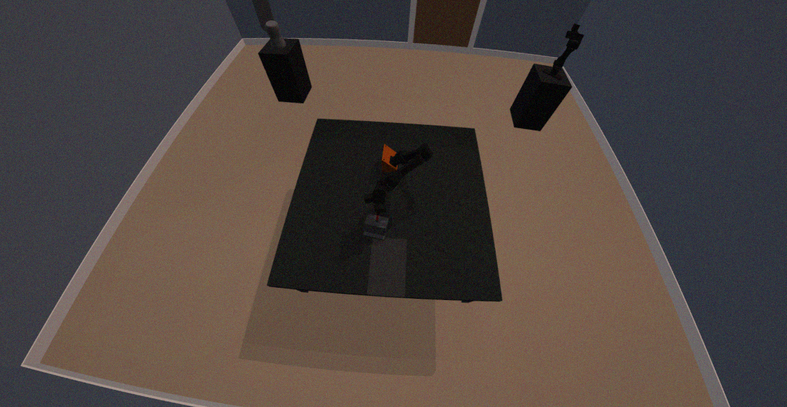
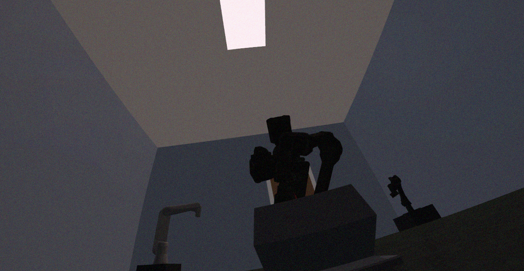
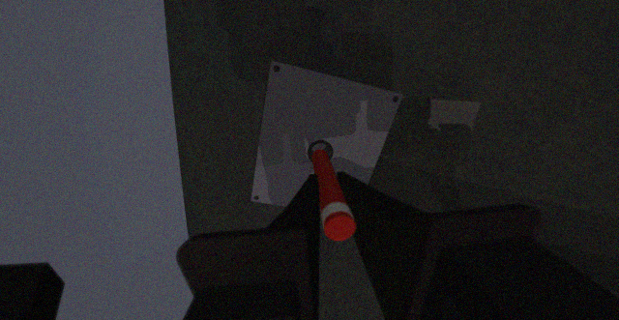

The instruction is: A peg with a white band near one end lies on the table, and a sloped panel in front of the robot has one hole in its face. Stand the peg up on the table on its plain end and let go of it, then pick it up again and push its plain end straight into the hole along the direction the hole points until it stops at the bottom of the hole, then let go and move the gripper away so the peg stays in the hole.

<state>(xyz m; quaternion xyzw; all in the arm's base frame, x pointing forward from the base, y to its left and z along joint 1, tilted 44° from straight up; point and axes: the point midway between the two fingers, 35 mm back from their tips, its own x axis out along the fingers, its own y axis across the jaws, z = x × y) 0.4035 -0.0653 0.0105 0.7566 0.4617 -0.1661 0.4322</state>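
My gripper tip is now 4 cm short of the grey sloped panel and 6 cm above it. From my gripper tip the other things lie so: red peg (1 cm behind, 1 cm above).
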